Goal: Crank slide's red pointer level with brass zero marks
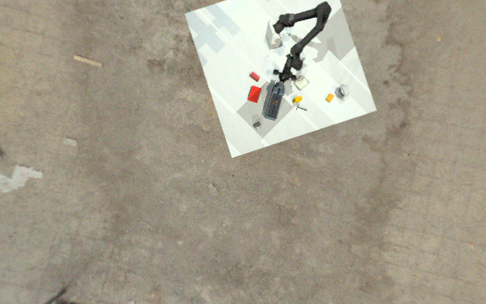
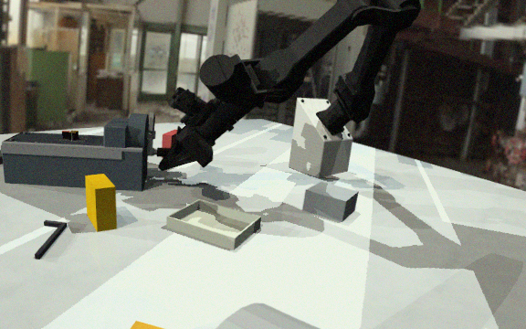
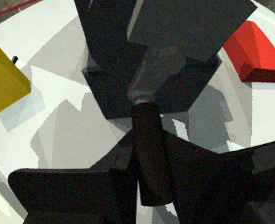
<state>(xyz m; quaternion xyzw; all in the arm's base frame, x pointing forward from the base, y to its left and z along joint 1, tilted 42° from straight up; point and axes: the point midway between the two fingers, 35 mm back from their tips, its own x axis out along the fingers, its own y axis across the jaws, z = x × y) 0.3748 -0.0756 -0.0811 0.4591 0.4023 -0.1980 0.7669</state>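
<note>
Right now the dark crank handle is 3 cm above my gripper tip, 1 cm to the left of it and 1 cm behind it. The rest, counted from my gripper tip: red pointer 13 cm to the right, 13 cm ahead, 5 cm above; shallow grey tray 18 cm to the left, 5 cm ahead, 3 cm below; yellow block 17 cm ahead, 8 cm to the left.
</note>
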